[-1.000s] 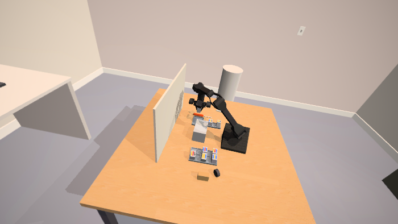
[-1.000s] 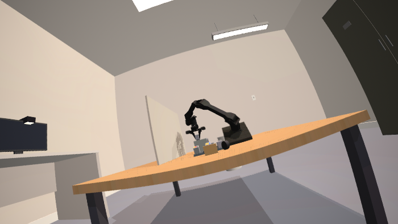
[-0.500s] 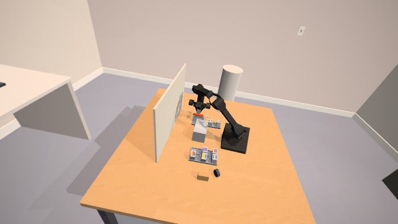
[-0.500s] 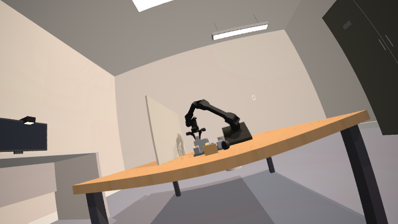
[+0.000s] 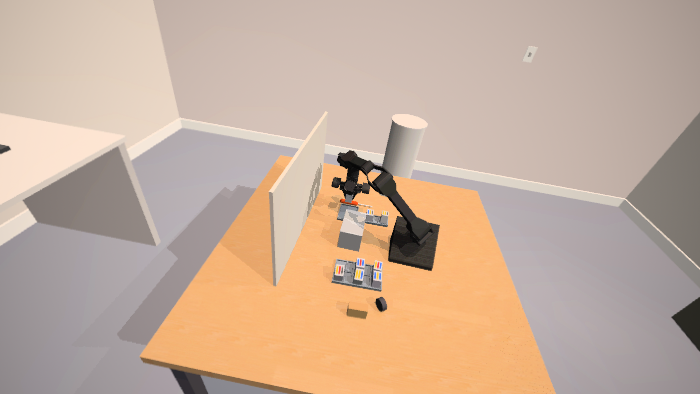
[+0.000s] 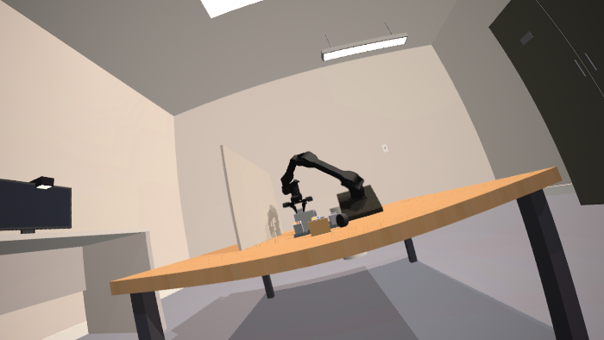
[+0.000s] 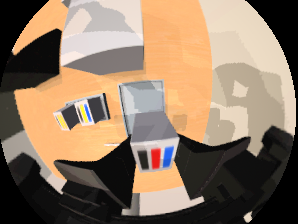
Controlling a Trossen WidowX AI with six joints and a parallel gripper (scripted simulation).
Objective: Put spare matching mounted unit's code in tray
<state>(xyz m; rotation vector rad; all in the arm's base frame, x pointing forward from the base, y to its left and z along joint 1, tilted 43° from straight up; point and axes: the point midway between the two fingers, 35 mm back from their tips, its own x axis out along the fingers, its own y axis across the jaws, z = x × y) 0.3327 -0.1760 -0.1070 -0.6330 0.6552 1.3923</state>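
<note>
Right now the grey tray is 150 mm behind my gripper tip, 30 mm to the left of it and 80 mm below it. Round my gripper tip: mounted unit (40 mm behind, 190 mm to the left, 40 mm below); white stick (210 mm behind, 210 mm to the right, 90 mm below); beige panel (200 mm ahead, 160 mm to the left, 130 mm above).
</note>
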